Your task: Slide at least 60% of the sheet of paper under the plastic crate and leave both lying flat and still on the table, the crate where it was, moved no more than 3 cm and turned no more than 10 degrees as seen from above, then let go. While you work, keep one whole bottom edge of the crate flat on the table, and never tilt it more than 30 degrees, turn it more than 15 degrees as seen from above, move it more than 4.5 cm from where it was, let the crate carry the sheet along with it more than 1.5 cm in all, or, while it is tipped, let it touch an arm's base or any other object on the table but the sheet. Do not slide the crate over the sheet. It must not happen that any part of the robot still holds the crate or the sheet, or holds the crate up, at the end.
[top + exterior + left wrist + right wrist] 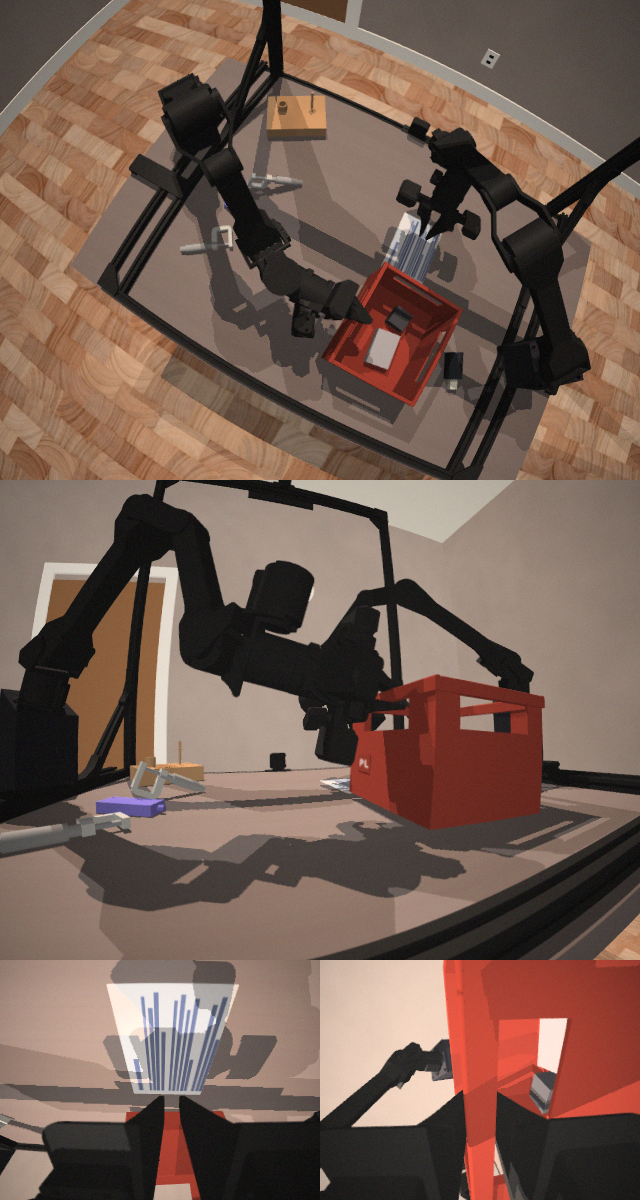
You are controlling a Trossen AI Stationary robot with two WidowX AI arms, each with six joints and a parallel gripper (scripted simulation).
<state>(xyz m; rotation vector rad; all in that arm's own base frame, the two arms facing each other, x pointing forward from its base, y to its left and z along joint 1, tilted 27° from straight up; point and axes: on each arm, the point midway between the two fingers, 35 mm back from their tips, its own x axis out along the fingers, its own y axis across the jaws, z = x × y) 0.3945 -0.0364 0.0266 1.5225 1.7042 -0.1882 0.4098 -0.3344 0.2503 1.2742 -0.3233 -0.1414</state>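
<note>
My left hand is 2 cm short of the paper and 10 cm above it. From my left hand the other things lie so: dark block: 19 cm ahead, 6 cm to the left, 7 cm below; then grey box: 26 cm ahead, 7 cm to the left, 7 cm below; then red plastic crate: 24 cm ahead, 6 cm to the left, 2 cm below.
</note>
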